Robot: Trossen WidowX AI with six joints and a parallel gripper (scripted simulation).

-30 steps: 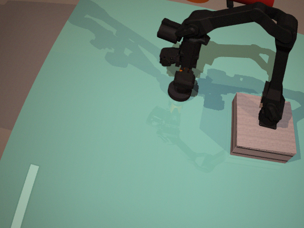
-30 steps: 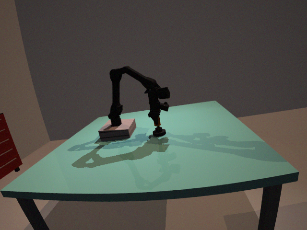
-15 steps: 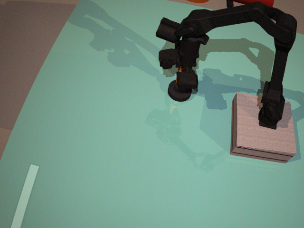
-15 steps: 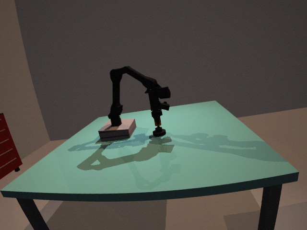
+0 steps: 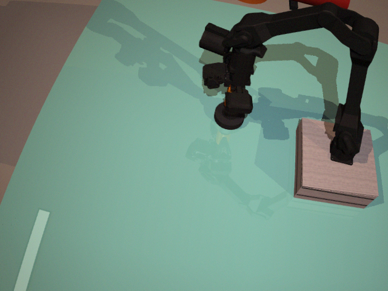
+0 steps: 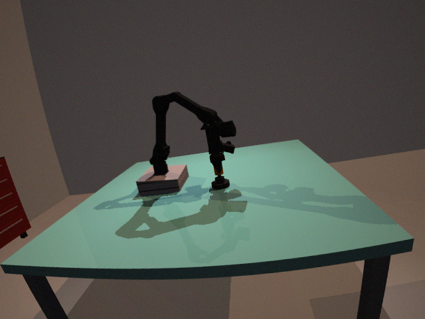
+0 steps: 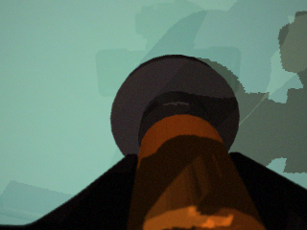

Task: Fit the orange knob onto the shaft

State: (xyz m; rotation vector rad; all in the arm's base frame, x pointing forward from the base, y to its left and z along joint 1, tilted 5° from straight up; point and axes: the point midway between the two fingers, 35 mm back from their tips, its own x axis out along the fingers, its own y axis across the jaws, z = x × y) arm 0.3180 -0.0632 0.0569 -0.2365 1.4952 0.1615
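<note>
My gripper tip is now 4 cm above the dark round pedestal. Also, from my gripper tip: orange knob: 2 cm above.
</note>
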